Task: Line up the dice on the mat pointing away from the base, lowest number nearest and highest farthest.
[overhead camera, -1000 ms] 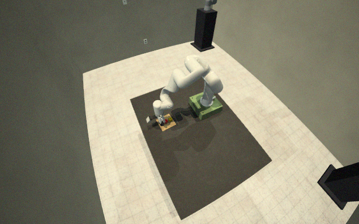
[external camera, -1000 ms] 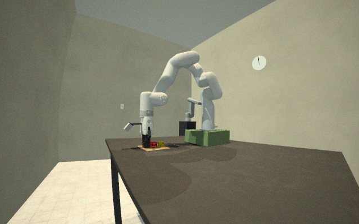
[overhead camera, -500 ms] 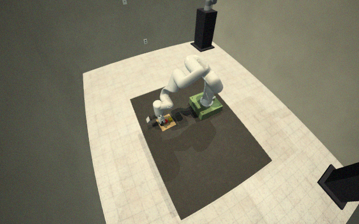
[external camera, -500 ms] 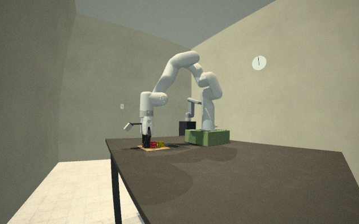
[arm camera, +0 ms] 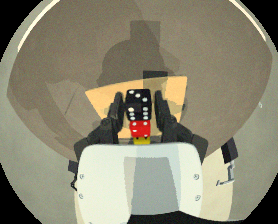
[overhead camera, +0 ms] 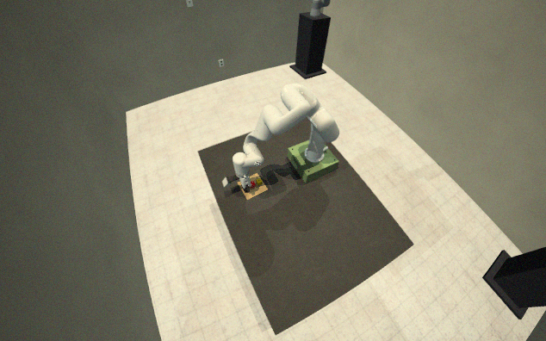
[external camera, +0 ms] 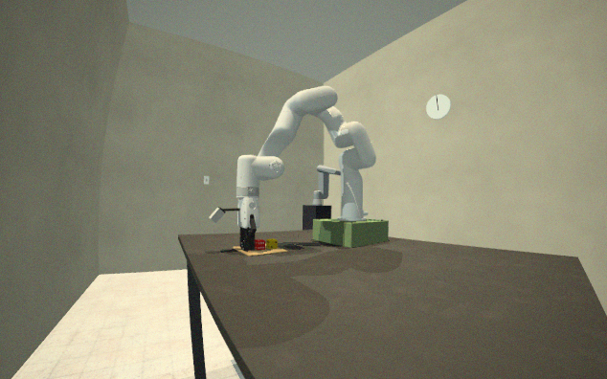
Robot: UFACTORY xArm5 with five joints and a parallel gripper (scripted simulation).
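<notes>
Right now my hand is 1 cm above the black die. Also, from my hand: tan mat: 4 cm behind, 2 cm below; then yellow die: 9 cm behind, 1 cm to the left, 1 cm below; then red die: 4 cm behind, 1 cm below.
</notes>
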